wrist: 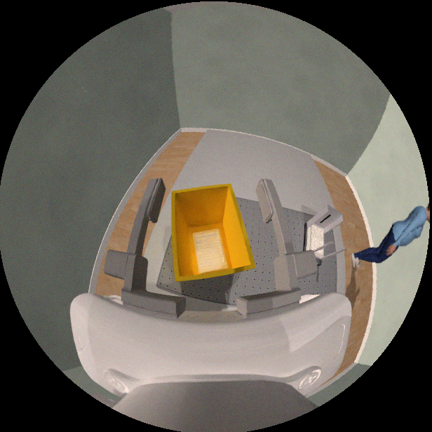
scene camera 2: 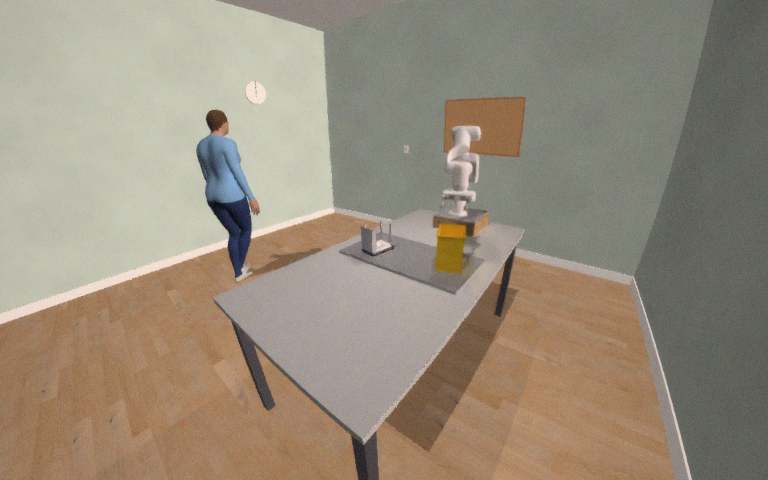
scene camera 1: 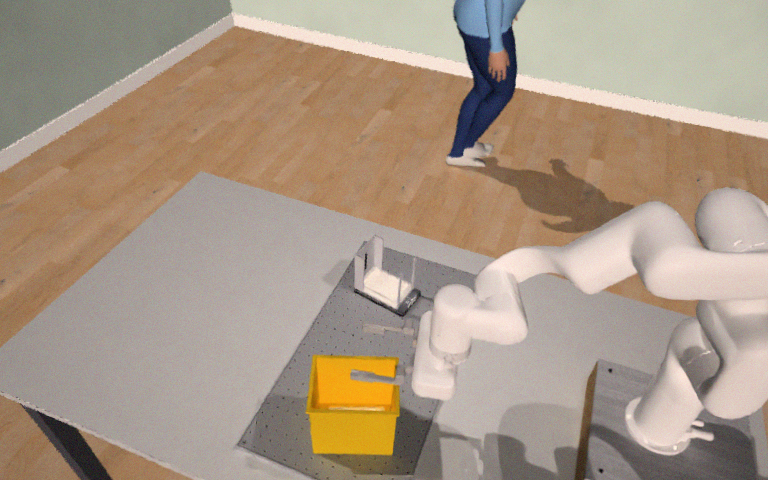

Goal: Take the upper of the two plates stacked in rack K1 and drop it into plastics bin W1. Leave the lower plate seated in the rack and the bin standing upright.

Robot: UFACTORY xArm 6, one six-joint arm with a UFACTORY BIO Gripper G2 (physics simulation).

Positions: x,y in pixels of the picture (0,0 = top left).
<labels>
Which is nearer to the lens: the plate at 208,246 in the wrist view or the yellow plastics bin W1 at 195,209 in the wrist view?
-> The yellow plastics bin W1.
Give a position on a plate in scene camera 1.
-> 377,282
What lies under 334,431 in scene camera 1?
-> A yellow plastics bin W1.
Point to a yellow plastics bin W1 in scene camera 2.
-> At 450,243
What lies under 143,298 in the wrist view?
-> The gripper.
</labels>
